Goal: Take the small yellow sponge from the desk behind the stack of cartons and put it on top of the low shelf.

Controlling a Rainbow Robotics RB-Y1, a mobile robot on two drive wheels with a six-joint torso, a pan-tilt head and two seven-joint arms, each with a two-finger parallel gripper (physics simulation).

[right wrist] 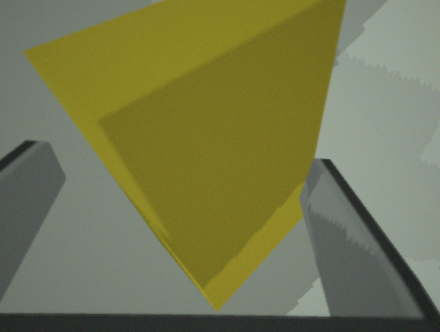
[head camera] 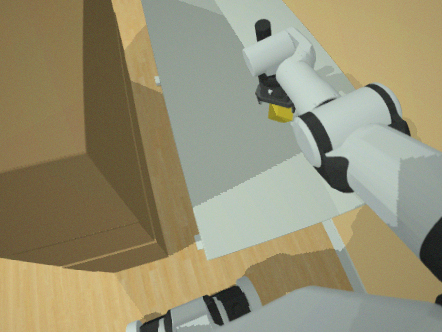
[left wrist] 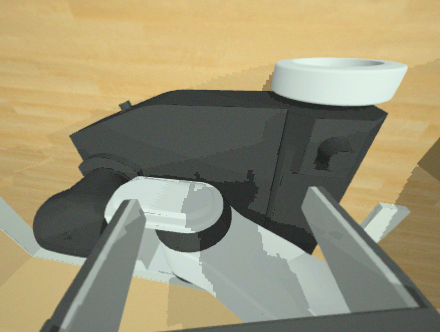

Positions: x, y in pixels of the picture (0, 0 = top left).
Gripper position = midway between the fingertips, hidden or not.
Labels:
My left gripper shows in the left wrist view (224, 203); in the right wrist view it is out of frame, in the head camera view it is out of frame. The same spot on a grey desk: (right wrist: 94, 254) is (head camera: 255, 119).

